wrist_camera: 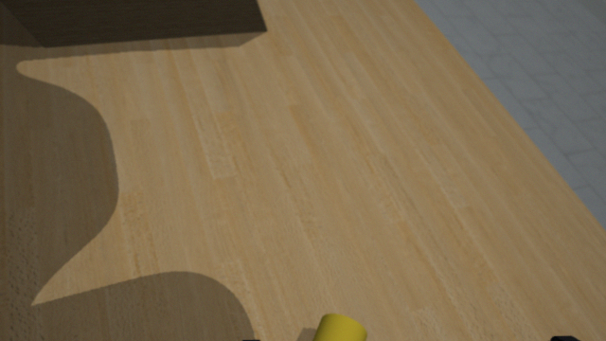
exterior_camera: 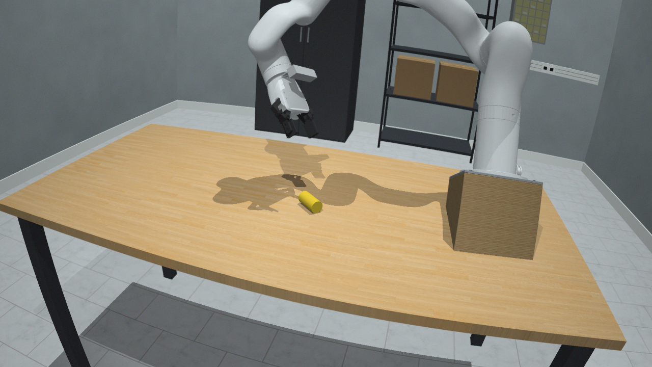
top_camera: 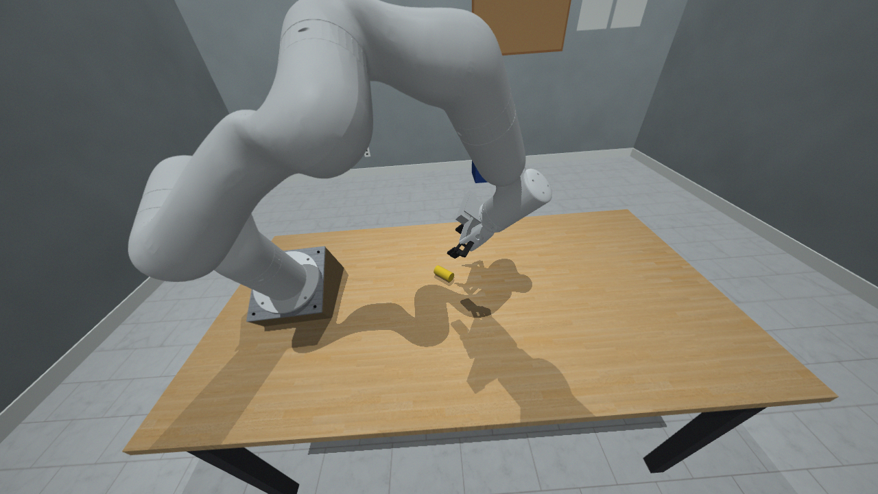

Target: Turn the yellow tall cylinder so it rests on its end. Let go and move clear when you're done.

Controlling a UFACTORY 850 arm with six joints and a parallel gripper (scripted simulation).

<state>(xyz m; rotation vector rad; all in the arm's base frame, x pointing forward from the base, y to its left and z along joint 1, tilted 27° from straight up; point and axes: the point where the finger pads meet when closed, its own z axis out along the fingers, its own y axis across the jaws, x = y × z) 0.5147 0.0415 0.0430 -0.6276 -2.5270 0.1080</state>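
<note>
Now: the yellow tall cylinder 17 cm below my hand, 5 cm to the left of it and 4 cm behind it.
</note>
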